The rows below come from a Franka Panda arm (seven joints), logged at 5 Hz.
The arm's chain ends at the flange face. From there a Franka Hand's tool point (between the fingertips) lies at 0.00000 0.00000 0.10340 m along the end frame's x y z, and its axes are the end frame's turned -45 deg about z.
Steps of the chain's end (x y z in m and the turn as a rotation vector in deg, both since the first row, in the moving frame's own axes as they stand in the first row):
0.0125 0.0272 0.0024 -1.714 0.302 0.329
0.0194 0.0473 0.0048 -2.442 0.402 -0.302
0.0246 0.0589 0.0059 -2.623 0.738 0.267
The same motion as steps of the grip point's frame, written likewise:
-0.0122 0.0306 0.0024 -1.426 -0.998 0.329
-0.0223 0.0508 0.0047 -2.011 -1.442 -0.302
-0.0267 0.0633 0.0058 -2.377 -1.333 0.267

